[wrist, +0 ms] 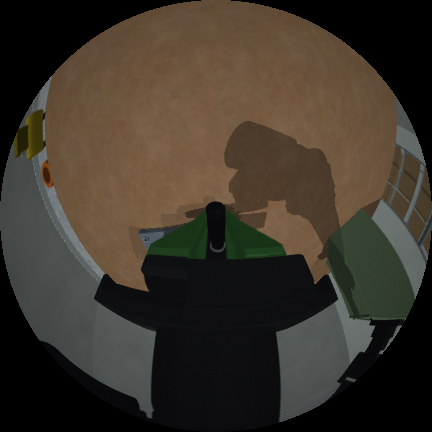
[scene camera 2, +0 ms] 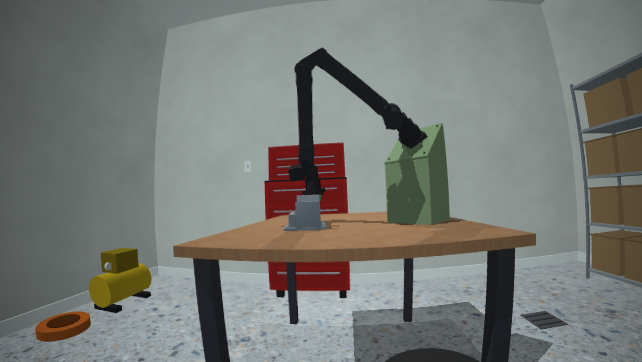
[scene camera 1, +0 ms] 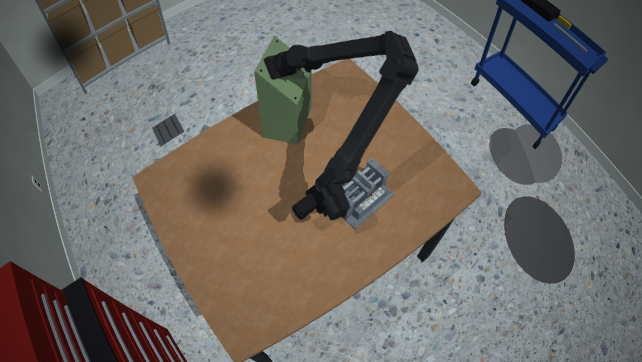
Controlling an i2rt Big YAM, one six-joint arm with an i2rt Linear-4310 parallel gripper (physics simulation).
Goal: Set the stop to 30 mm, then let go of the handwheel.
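Where they show: gripper, fingertip midpoint: [wrist: 215,215]; arm's base at its link origin: [scene camera 2: 413,138] [scene camera 1: 279,66].
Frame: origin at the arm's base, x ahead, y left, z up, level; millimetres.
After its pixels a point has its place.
The grey stop fixture [scene camera 1: 356,221] @[z -322, x 510, y 43 mm] [scene camera 2: 308,214] @[z -277, x 393, y 197 mm] [wrist: 152,238] @[z -322, x 506, y 32 mm] stands on the table, with metal rods along it. Its white scale [scene camera 1: 368,201] @[z -276, x 480, y 103 mm] carries a small red mark near the middle in scene camera 1; the numbers are too small to read. In the wrist view my gripper [wrist: 215,215] @[z -285, x 430, y -51 mm] has its green fingers shut on an upright black handle [wrist: 216,227] @[z -268, x 431, y -52 mm], the handwheel's grip, beside the fixture's end. The handwheel's disc is hidden under the fingers and the gripper body. In scene camera 1 the arm's wrist hides the fingertips.
The arm reaches over from a tall green pedestal [scene camera 1: 281,117] @[z -181, x 86, y -37 mm] [scene camera 2: 409,192] @[z -216, x 38, y 82 mm] [wrist: 375,270] @[z -173, x 86, y -38 mm] on the wooden table [scene camera 1: 240,280] @[z -333, x 531, y -412 mm] [scene camera 2: 360,245] @[z -332, x 193, y 467 mm] [wrist: 200,75] @[z -332, x 469, y -183 mm]. A red tool chest [scene camera 2: 280,200], a blue cart [scene camera 1: 522,90] and a shelf rack with boxes stand away from the table.
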